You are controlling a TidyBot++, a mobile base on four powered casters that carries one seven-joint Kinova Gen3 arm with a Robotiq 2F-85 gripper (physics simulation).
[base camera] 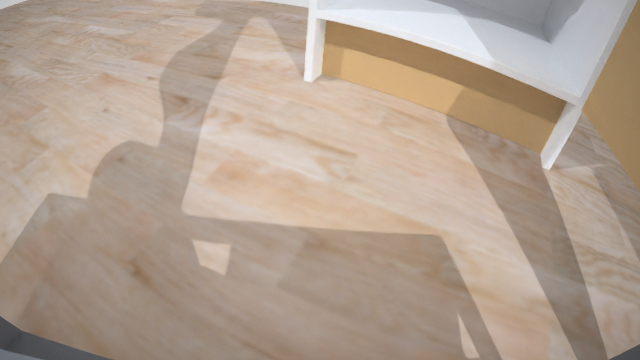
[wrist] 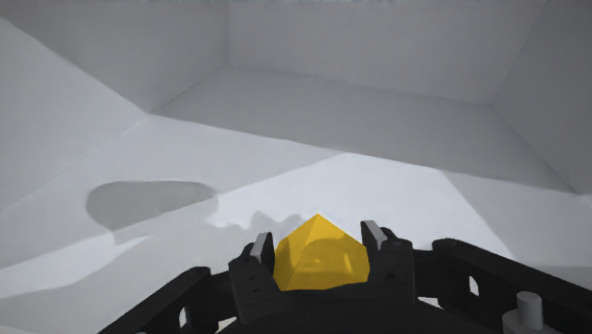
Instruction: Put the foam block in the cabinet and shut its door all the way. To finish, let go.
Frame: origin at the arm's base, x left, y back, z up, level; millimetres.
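Seen in the pictures: gripper, between the fingertips: (wrist: pixel 317 243).
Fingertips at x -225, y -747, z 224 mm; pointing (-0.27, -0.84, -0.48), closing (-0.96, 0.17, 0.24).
A point is followed by its place in that frame.
A yellow foam block (wrist: pixel 320 260) @(x -217, y -723, z 241 mm) sits between the two fingers of my gripper (wrist: pixel 317 243) @(x -225, y -747, z 224 mm) in the wrist view, with one corner pointing forward. My gripper is shut on it. The white cabinet (base camera: pixel 425 30) @(x -183, y -726, z -228 mm) (wrist: pixel 350 125) @(x -353, y -997, z 172 mm) stands at the upper right in the base camera view. Its open inside, with floor, side walls and back wall, fills the wrist view around and ahead of the block. The block appears over the cabinet's inner floor; whether it touches that floor is hard to tell. The cabinet's door cannot be made out in either view.
The cabinet stands on white legs (base camera: pixel 315 50) @(x 19, y -775, z -322 mm) (base camera: pixel 560 137) @(x -455, y -566, z -318 mm) on a wood floor (base camera: pixel 300 150) @(x 23, y -538, z -396 mm). A tan wall (base camera: pixel 612 95) @(x -448, y -499, z -183 mm) is behind it and to its right. Shadows of the robot lie across the floor and inside the cabinet.
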